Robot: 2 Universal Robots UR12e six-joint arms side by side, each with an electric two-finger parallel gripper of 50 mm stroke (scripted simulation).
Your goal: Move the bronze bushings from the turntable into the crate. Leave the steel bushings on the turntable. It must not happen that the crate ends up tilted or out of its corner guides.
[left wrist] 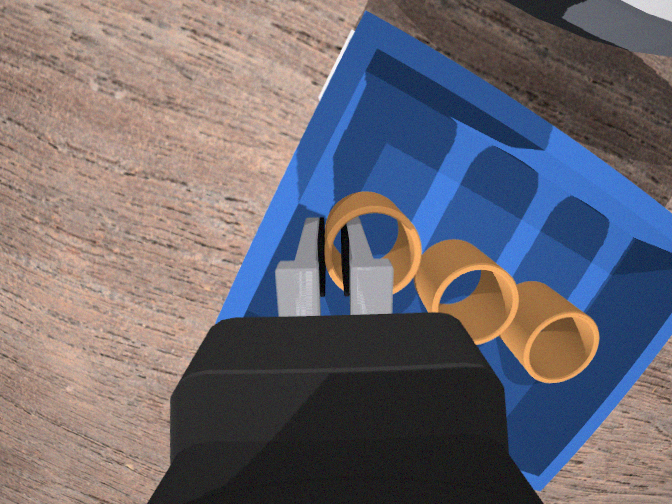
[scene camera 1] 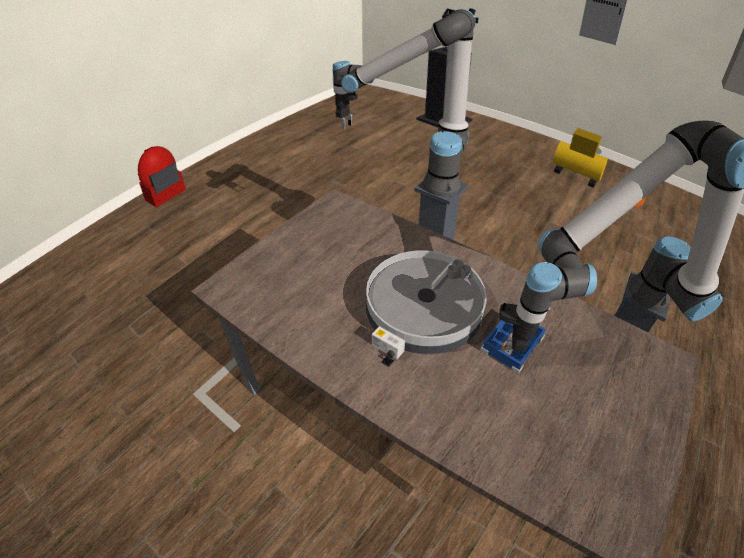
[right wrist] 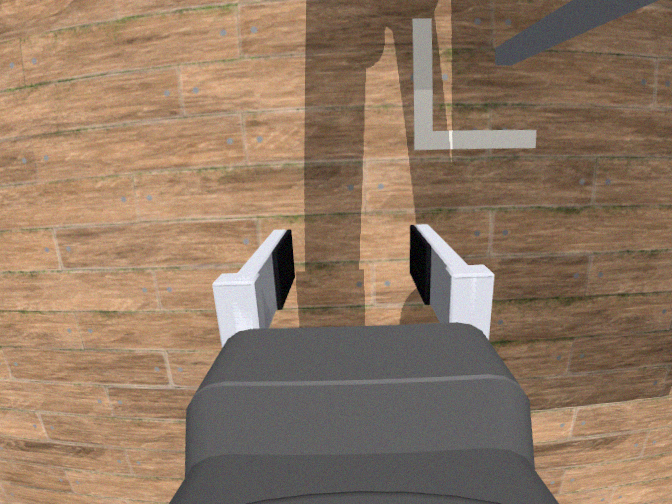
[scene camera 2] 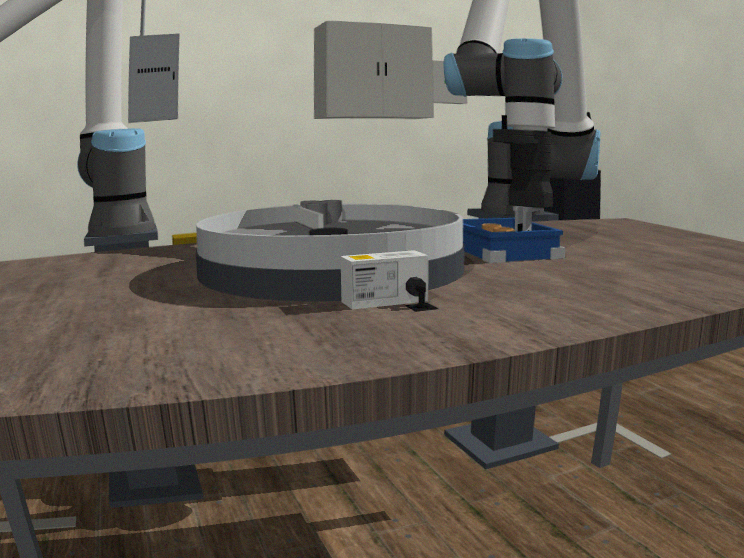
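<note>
There is a blue crate (scene camera 2: 520, 245) here, and I find it again in scene camera 1 (scene camera 1: 500, 334) and in the left wrist view (left wrist: 462, 160), although the crate is out of frame in the right wrist view. I see a bronze bushing (left wrist: 405, 256) and another bronze bushing (left wrist: 486, 313). As for my own grippers, I see my right gripper (right wrist: 351, 251) and my left gripper (left wrist: 333, 241).
</note>
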